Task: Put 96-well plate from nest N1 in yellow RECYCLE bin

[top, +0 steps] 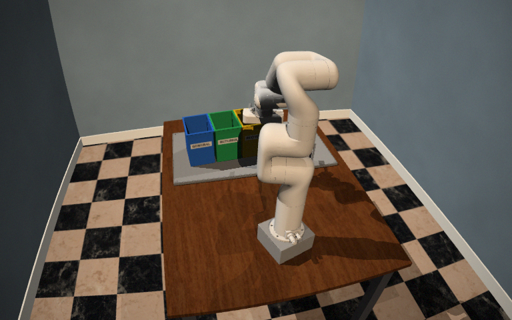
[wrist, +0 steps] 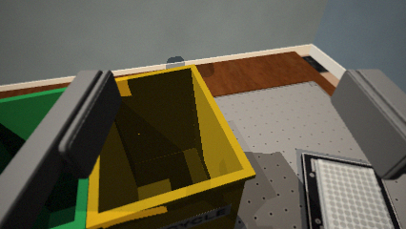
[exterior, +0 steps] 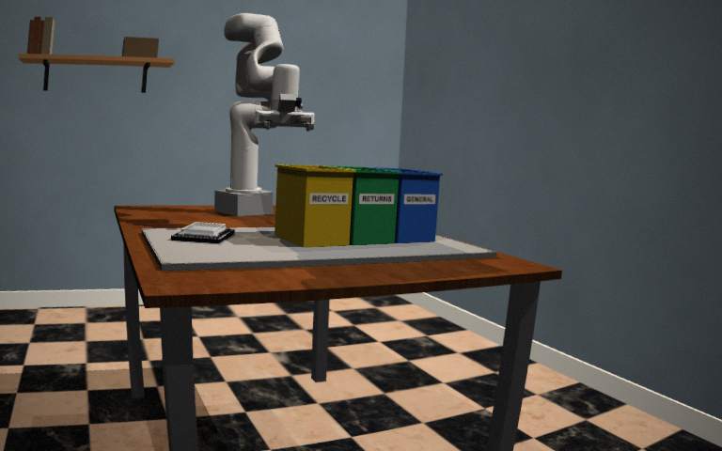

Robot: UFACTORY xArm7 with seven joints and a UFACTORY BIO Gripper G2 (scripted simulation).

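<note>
The 96-well plate is 260 mm below my hand, 220 mm to the right of it and 10 mm ahead of it. The rest, counted from my hand: black plate nest (270 mm below, 220 mm to the right, 10 mm ahead); yellow recycle bin (190 mm below, 110 mm ahead, 20 mm to the left); green returns bin (190 mm below, 150 mm to the left, 120 mm ahead).
</note>
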